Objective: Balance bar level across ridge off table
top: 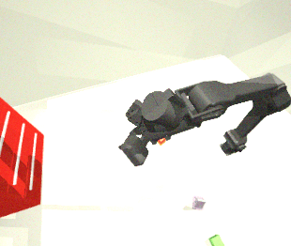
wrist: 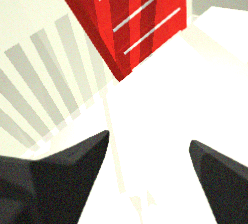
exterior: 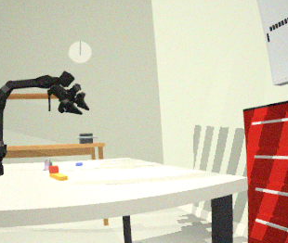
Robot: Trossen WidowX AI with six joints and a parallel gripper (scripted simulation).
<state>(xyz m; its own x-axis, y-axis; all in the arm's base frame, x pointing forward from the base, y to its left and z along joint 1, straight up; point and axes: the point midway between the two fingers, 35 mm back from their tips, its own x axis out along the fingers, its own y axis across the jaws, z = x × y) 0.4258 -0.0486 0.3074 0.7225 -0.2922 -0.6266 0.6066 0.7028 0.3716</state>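
The yellow bar is 27 cm below my gripper tip, 16 cm behind it and 11 cm to the right of it. Round my gripper tip: green-edged piece: 36 cm to the left, 27 cm below, 19 cm behind; then blue block: 35 cm to the left, 28 cm below, 1 cm behind.
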